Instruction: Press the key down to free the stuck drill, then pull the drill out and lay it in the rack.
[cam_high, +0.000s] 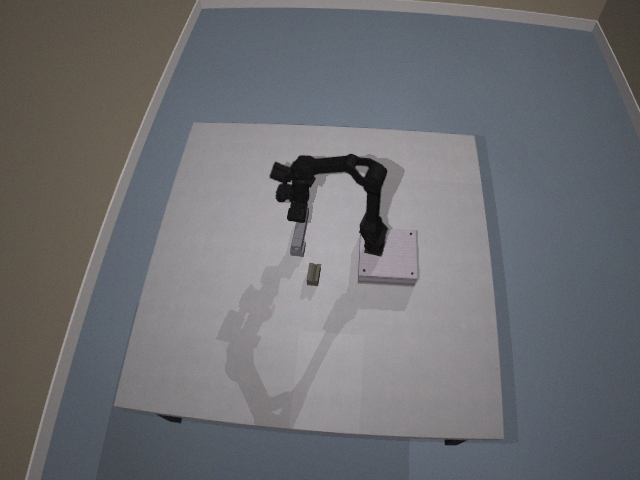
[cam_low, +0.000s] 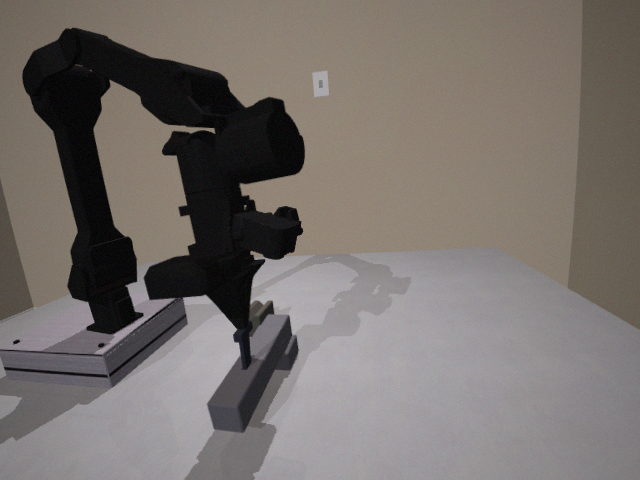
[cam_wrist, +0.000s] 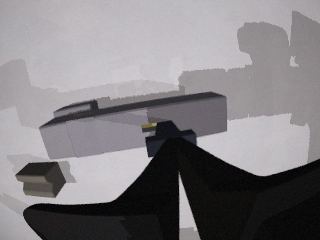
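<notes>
The dark blue drill lies 1 cm to the left of my gripper tip and 3 cm below it. Also, from my gripper tip: rack 11 cm behind, 19 cm to the left, 9 cm below; grey housing block 1 cm behind, 4 cm to the left, 7 cm below.
</notes>
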